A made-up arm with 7 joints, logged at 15 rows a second.
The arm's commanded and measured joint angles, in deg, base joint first. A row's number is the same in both.
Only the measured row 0 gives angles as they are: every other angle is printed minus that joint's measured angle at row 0.
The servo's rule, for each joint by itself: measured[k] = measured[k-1] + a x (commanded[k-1-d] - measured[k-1]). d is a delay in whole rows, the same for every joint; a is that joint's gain. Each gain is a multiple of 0.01, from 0.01 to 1. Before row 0 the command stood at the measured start. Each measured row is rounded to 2 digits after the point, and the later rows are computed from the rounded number. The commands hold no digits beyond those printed.
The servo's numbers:
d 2
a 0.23 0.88 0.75 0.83 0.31 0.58 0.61
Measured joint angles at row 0:
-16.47 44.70 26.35 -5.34 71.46 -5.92 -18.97
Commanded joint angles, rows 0 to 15:
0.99 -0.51 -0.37 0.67 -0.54 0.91 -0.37
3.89 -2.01 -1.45 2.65 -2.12 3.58 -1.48
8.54 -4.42 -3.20 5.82 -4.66 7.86 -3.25
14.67 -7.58 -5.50 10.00 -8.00 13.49 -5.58
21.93 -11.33 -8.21 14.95 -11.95 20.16 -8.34
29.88 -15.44 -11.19 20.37 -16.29 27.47 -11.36
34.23 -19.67 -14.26 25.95 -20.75 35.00 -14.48
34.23 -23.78 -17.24 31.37 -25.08 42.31 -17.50
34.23 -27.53 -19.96 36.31 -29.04 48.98 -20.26
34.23 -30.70 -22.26 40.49 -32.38 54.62 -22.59
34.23 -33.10 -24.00 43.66 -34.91 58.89 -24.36
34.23 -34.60 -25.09 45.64 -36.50 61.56 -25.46
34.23 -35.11 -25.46 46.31 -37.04 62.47 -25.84
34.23 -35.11 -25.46 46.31 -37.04 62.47 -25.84
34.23 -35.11 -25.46 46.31 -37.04 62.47 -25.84
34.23 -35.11 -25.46 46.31 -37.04 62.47 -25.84
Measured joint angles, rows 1 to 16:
0.00 0.00 0.00 0.00 0.00 0.00 0.00
0.00 0.00 0.00 0.00 0.00 0.00 0.00
0.23 -0.45 -0.28 0.56 -0.17 0.53 -0.23
1.07 -1.82 -1.16 2.29 -0.77 2.30 -0.99
2.79 -4.11 -2.69 5.22 -1.98 5.52 -2.37
5.52 -7.16 -4.80 9.19 -3.85 10.14 -4.33
9.29 -10.83 -7.36 13.97 -6.36 15.95 -6.78
14.03 -14.89 -10.23 19.28 -9.44 22.63 -9.57
18.68 -19.10 -13.25 24.82 -12.95 29.80 -12.57
22.26 -23.22 -16.24 30.26 -16.71 37.06 -15.58
25.01 -27.01 -19.03 35.28 -20.53 43.97 -18.43
27.13 -30.26 -21.45 39.60 -24.20 50.15 -20.97
28.76 -32.76 -23.36 42.97 -27.52 55.22 -23.04
30.02 -34.38 -24.66 45.19 -30.30 58.90 -24.52
30.99 -35.02 -25.26 46.12 -32.39 60.97 -25.33
31.74 -35.10 -25.41 46.28 -33.83 61.84 -25.64

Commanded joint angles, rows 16 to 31:
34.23 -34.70 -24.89 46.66 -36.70 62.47 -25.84
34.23 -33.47 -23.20 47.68 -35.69 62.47 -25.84
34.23 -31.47 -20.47 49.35 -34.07 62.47 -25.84
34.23 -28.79 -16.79 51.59 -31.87 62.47 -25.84
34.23 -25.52 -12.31 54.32 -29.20 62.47 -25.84
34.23 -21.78 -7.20 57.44 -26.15 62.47 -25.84
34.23 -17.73 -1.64 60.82 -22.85 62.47 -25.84
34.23 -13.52 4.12 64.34 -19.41 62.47 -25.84
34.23 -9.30 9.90 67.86 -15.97 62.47 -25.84
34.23 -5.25 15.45 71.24 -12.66 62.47 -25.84
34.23 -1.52 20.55 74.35 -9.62 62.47 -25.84
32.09 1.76 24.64 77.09 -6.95 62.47 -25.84
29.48 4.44 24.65 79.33 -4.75 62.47 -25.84
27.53 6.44 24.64 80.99 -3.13 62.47 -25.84
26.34 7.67 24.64 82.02 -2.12 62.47 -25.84
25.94 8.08 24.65 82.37 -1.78 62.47 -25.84
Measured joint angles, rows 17 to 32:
32.31 -35.11 -25.45 46.30 -34.83 62.21 -25.76
32.75 -35.11 -25.46 46.31 -35.52 62.36 -25.81
33.09 -34.75 -25.03 46.60 -35.89 62.42 -25.83
33.35 -33.62 -23.66 47.50 -35.83 62.45 -25.84
33.55 -31.73 -21.27 49.04 -35.28 62.46 -25.84
33.71 -29.14 -17.91 51.16 -34.22 62.47 -25.84
33.83 -25.95 -13.71 53.78 -32.66 62.47 -25.84
33.92 -22.28 -8.83 56.82 -30.64 62.47 -25.84
33.99 -18.28 -3.44 60.14 -28.23 62.47 -25.84
34.05 -14.09 2.23 63.63 -25.50 62.47 -25.84
34.09 -9.87 7.98 67.14 -22.55 62.47 -25.84
34.12 -5.80 13.58 70.54 -19.48 62.47 -25.84
34.15 -2.03 18.81 73.70 -16.42 62.47 -25.84
33.68 1.31 23.18 76.51 -13.48 62.47 -25.84
32.71 4.06 24.28 78.85 -10.77 62.47 -25.84
31.52 6.15 24.55 80.63 -8.40 62.47 -25.84

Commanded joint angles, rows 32 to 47:
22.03 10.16 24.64 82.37 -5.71 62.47 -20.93
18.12 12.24 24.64 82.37 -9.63 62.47 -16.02
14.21 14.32 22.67 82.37 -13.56 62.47 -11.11
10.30 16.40 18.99 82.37 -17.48 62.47 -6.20
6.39 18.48 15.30 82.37 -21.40 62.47 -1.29
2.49 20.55 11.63 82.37 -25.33 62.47 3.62
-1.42 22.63 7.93 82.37 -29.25 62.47 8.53
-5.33 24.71 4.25 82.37 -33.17 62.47 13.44
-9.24 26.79 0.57 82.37 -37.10 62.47 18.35
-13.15 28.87 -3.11 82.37 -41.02 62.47 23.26
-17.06 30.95 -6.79 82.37 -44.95 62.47 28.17
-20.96 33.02 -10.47 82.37 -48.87 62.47 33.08
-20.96 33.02 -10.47 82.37 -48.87 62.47 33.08
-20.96 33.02 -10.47 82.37 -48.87 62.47 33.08
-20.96 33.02 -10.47 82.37 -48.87 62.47 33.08
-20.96 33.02 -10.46 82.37 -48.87 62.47 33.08
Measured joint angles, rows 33 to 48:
30.33 7.49 24.62 81.78 -6.45 62.47 -25.84
29.32 8.01 24.64 82.27 -5.00 62.47 -25.84
27.64 9.90 24.64 82.35 -5.22 62.47 -22.84
25.45 11.96 24.64 82.37 -6.59 62.47 -18.68
22.86 14.04 23.16 82.37 -8.75 62.47 -14.06
19.97 16.12 20.03 82.37 -11.46 62.47 -9.27
16.85 18.20 16.48 82.37 -14.54 62.47 -4.40
13.55 20.27 12.84 82.37 -17.88 62.47 0.49
10.11 22.35 9.16 82.37 -21.40 62.47 5.39
6.56 24.43 5.48 82.37 -25.05 62.47 10.30
2.93 26.51 1.80 82.37 -28.79 62.47 15.21
-0.77 28.59 -1.88 82.37 -32.58 62.47 20.12
-4.52 30.67 -5.56 82.37 -36.41 62.47 25.03
-8.30 32.74 -9.24 82.37 -40.27 62.47 29.94
-11.21 32.99 -10.16 82.37 -42.94 62.47 31.86
-13.45 33.02 -10.39 82.37 -44.78 62.47 32.60

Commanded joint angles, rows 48 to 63:
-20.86 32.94 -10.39 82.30 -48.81 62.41 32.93
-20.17 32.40 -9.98 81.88 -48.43 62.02 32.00
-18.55 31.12 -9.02 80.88 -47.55 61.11 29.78
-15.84 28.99 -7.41 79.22 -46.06 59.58 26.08
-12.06 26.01 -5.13 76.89 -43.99 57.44 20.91
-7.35 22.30 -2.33 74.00 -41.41 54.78 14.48
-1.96 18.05 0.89 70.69 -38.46 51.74 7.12
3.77 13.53 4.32 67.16 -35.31 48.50 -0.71
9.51 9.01 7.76 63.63 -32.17 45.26 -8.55
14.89 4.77 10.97 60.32 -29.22 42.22 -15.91
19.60 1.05 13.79 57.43 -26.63 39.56 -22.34
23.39 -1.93 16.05 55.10 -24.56 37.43 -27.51
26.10 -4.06 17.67 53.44 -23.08 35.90 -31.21
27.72 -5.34 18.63 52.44 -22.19 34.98 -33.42
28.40 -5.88 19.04 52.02 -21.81 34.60 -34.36
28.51 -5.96 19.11 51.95 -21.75 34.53 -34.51
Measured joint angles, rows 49 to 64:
-15.18 33.02 -10.45 82.37 -46.05 62.47 32.89
-16.51 33.02 -10.46 82.37 -46.92 62.47 33.01
-17.51 32.95 -10.41 82.31 -47.51 62.44 32.96
-18.12 32.47 -10.09 81.95 -47.80 62.20 32.37
-18.22 31.28 -9.29 81.06 -47.72 61.57 30.79
-17.67 29.26 -7.88 79.53 -47.21 60.42 27.92
-16.38 26.40 -5.82 77.34 -46.21 58.69 23.64
-14.30 22.79 -3.20 74.57 -44.72 56.42 18.05
-11.46 18.62 -0.13 71.35 -42.78 53.71 11.38
-7.96 14.14 3.21 67.87 -40.46 50.69 4.01
-3.94 9.63 6.62 64.35 -37.89 47.54 -3.65
0.39 5.35 9.88 61.01 -35.20 44.45 -11.13
4.81 1.57 12.81 58.04 -32.54 41.61 -17.97
9.08 -1.51 15.24 55.60 -30.07 39.19 -23.79
12.99 -3.75 17.06 53.81 -27.90 37.28 -28.32
16.38 -5.15 18.24 52.67 -26.13 35.95 -31.43

